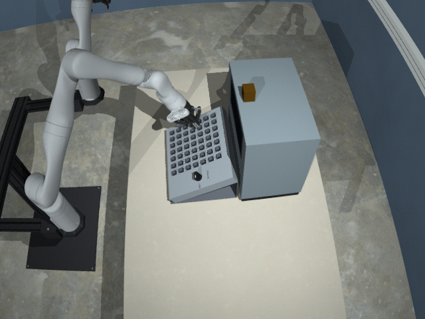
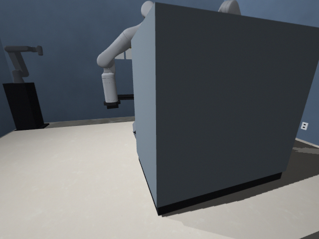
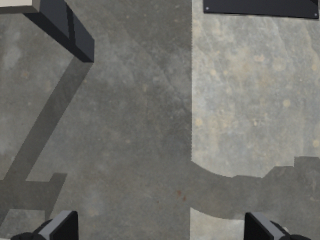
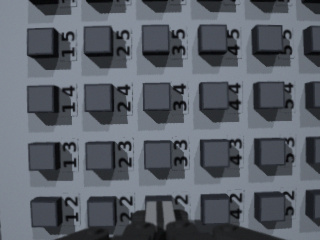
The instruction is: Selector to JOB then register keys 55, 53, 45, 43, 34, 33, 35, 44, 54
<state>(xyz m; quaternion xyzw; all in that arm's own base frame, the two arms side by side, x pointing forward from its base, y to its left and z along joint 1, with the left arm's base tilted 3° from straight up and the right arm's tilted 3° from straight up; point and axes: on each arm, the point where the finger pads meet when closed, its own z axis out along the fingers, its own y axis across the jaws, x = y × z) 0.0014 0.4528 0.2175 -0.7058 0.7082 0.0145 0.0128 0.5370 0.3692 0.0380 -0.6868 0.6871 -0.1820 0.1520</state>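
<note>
The sloped grey key panel lies 12 cm to the right of my right hand, 8 cm below it and 2 cm ahead of it. Round my right hand: black selector knob: 23 cm to the right, 4 cm below.
</note>
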